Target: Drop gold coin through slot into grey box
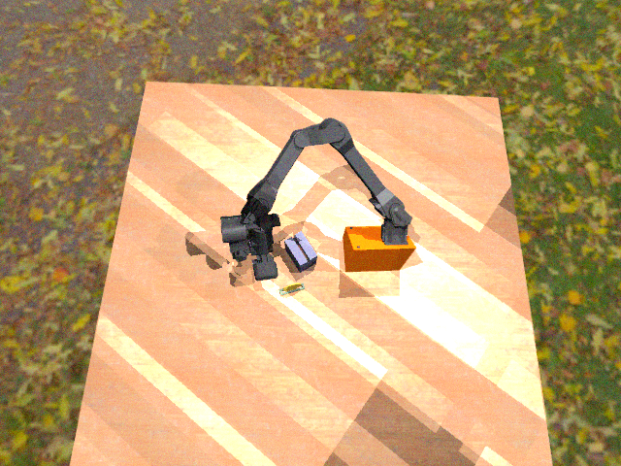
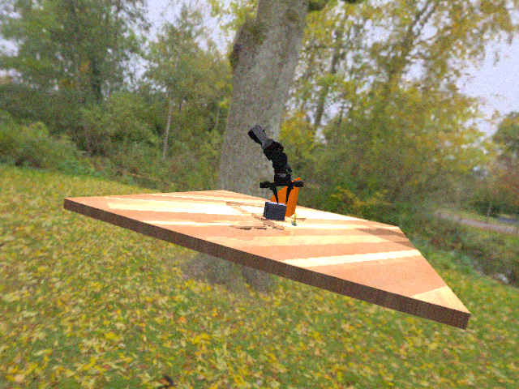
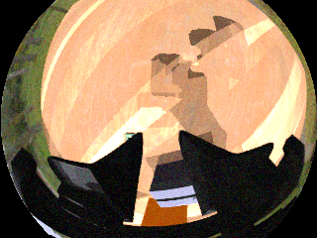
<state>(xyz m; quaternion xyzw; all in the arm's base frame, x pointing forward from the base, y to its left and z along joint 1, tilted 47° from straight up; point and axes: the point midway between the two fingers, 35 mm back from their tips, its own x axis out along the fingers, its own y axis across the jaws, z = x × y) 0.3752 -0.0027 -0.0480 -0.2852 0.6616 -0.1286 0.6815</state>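
My gripper tip is 90 mm past the gold coin, 50 mm to the right of it and 60 mm above it.
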